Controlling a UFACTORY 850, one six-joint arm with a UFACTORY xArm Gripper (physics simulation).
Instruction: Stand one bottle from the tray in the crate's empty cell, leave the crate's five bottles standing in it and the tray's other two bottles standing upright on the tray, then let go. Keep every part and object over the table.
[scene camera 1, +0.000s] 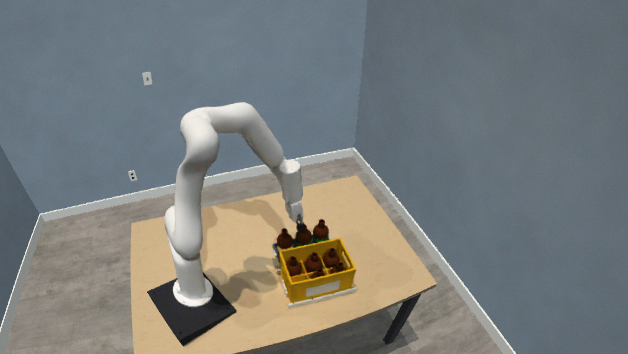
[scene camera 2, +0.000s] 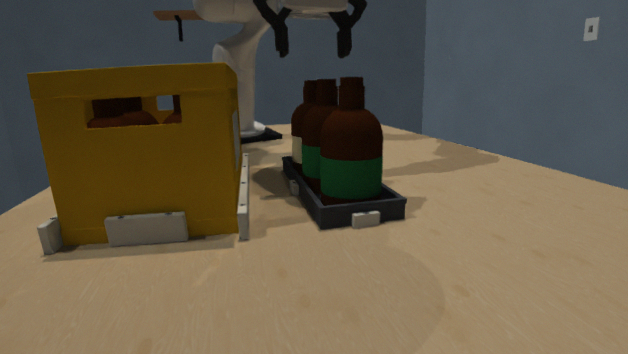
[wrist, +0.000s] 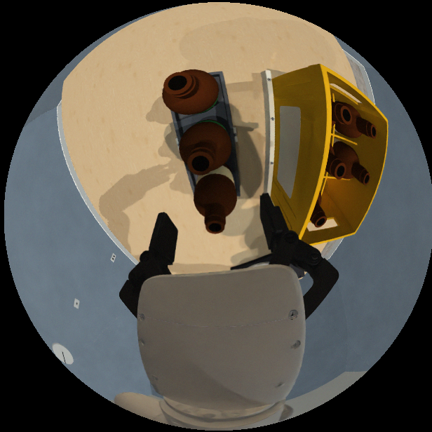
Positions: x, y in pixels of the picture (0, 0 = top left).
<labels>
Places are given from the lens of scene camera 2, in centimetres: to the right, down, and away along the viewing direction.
gripper (scene camera 2: 314, 56): 0, -18, 48
green-labelled bottle (scene camera 2: 351, 139): 4, -4, 35
</labels>
